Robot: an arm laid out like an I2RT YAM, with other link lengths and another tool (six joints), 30 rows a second.
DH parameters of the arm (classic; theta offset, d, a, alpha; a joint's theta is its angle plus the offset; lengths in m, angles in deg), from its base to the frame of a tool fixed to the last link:
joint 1: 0 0.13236 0.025 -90
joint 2: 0 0 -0.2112 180
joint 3: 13.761 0 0.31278 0
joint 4: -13.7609 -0.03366 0.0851 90
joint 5: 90 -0.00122 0 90
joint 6: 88 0.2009 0.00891 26.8
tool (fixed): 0 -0.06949 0 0
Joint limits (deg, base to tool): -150..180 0..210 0..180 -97..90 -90..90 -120..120
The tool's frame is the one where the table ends.
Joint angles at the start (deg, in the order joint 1, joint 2, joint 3, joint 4, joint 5, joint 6):
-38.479, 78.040, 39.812, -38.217, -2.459, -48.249
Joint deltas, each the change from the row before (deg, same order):
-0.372, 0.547, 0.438, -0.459, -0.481, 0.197
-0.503, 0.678, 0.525, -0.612, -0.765, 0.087
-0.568, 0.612, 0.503, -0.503, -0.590, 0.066
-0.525, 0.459, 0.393, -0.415, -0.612, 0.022
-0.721, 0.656, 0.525, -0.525, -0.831, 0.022
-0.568, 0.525, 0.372, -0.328, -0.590, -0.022
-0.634, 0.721, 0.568, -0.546, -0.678, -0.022
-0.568, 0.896, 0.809, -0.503, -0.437, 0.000
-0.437, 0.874, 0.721, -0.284, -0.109, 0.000
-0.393, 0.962, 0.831, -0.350, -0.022, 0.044
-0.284, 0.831, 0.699, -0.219, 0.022, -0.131
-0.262, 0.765, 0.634, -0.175, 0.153, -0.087
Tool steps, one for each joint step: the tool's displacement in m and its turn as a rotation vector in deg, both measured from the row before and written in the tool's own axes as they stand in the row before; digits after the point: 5 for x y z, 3 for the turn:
0.00060, -0.00018, 0.00023, -0.676, 0.308, 0.500
0.00083, 0.00002, 0.00014, -0.984, 0.254, 0.568
0.00103, -0.00086, 0.00045, -0.742, 0.305, 0.589
0.00080, -0.00082, 0.00025, -0.663, 0.163, 0.560
0.00112, -0.00109, 0.00048, -0.898, 0.218, 0.773
0.00102, -0.00090, 0.00064, -0.636, 0.171, 0.568
0.00112, -0.00101, 0.00051, -0.844, 0.274, 0.624
0.00050, -0.00205, 0.00086, -0.618, 0.343, 0.534
0.00054, -0.00205, 0.00143, -0.317, 0.405, 0.339
0.00039, -0.00218, 0.00145, -0.304, 0.490, 0.305
0.00022, -0.00183, 0.00142, -0.200, 0.307, 0.063
0.00043, -0.00185, 0.00151, -0.087, 0.377, 0.045

